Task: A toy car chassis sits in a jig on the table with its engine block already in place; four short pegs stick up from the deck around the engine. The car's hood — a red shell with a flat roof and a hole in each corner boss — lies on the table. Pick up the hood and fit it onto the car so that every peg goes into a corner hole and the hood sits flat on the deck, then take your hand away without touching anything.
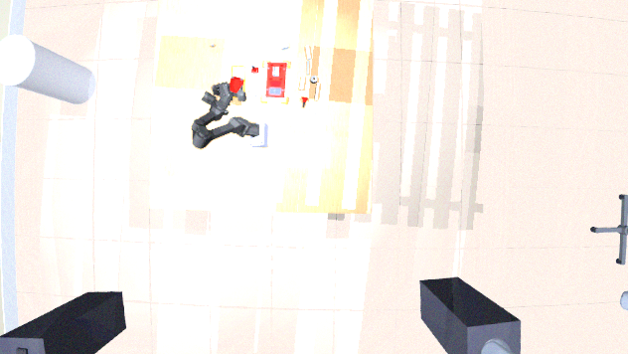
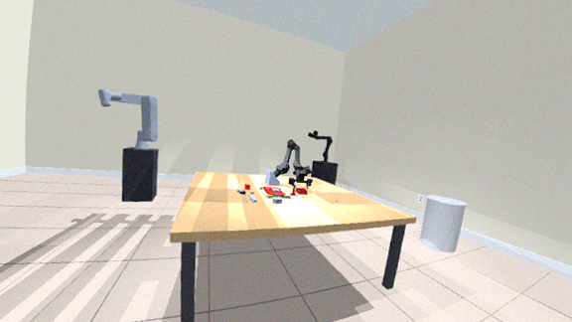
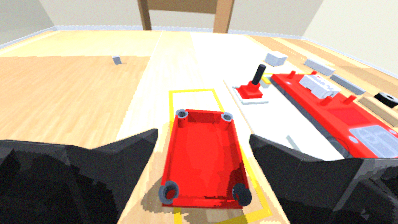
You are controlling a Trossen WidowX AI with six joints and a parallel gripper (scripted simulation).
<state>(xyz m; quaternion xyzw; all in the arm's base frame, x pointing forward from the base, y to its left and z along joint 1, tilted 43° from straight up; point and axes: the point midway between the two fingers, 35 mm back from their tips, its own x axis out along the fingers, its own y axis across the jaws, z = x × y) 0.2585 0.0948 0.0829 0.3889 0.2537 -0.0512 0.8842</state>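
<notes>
The red hood is 10 mm behind my gripper tip and 20 mm below it. From my gripper tip the other things lie so: black wheel (450 mm to the right, 20 mm below); then grey engine block (50 mm ahead, 230 mm to the right, 10 mm below).
</notes>
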